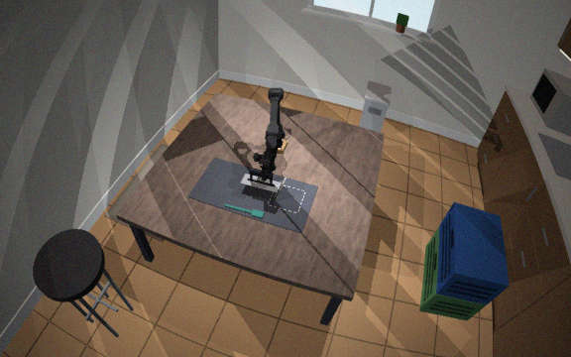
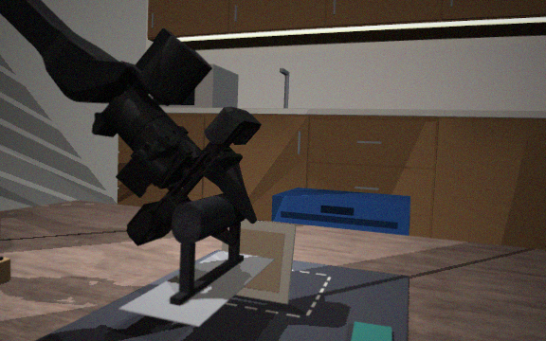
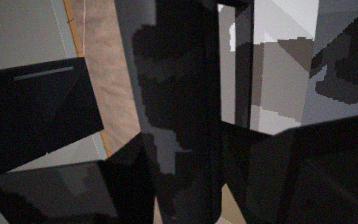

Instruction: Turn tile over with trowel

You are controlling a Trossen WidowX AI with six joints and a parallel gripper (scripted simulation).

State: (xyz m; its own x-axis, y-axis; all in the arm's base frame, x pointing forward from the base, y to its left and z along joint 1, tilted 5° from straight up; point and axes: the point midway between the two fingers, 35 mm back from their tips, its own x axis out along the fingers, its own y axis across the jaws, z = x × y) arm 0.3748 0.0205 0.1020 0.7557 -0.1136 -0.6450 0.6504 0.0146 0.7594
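Now: gripper tip 10 mm past the tile, 100 mm to the right of it and 60 mm above it. Also, from my gripper tip: trowel 30 mm behind, 10 mm below; then grey mat 50 mm to the right, 120 mm below; then teal tool 140 mm ahead, 50 mm to the right, 100 mm below.
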